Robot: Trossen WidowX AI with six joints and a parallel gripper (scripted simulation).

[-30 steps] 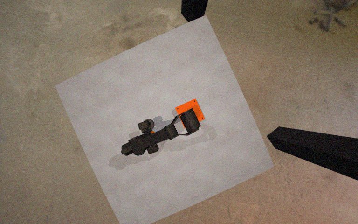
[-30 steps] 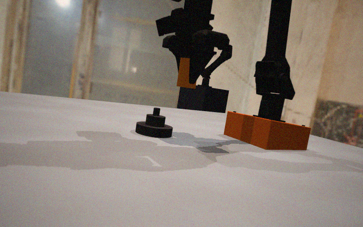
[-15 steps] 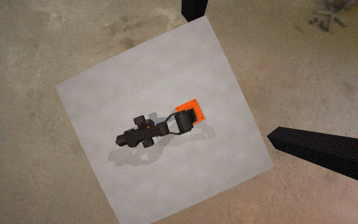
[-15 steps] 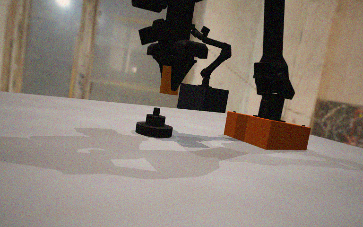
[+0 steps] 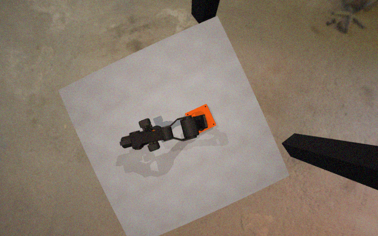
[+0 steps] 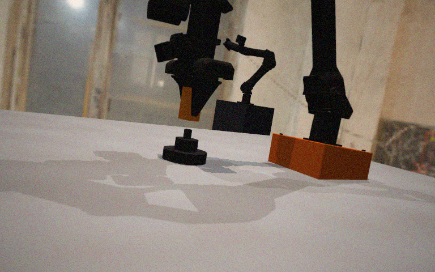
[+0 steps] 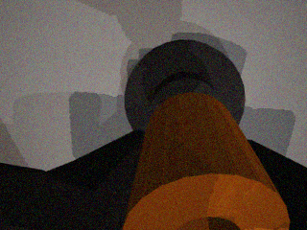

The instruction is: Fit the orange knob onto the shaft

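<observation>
My gripper tip is now 60 mm above the dark round pedestal. Also, from my gripper tip: orange knob: 20 mm above.
</observation>
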